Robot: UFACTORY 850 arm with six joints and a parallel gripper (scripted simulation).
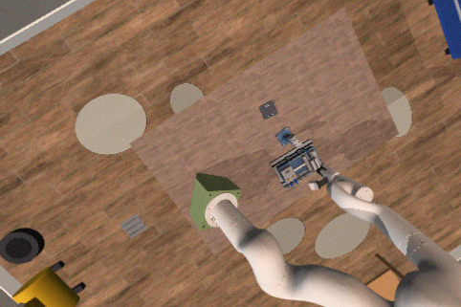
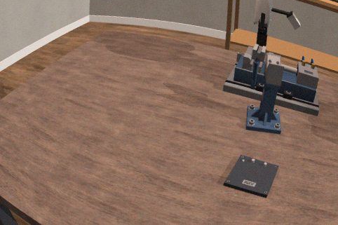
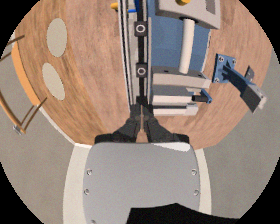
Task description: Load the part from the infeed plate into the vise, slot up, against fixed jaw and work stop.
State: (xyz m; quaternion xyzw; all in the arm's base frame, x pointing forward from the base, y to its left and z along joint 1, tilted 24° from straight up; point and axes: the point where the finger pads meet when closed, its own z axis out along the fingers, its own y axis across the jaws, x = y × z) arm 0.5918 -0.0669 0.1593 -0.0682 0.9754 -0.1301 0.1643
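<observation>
The part is 50 mm to the left of my hand and 20 mm below it. Round my hand: air cylinder: 170 mm behind, 50 mm to the left, 50 mm below.
</observation>
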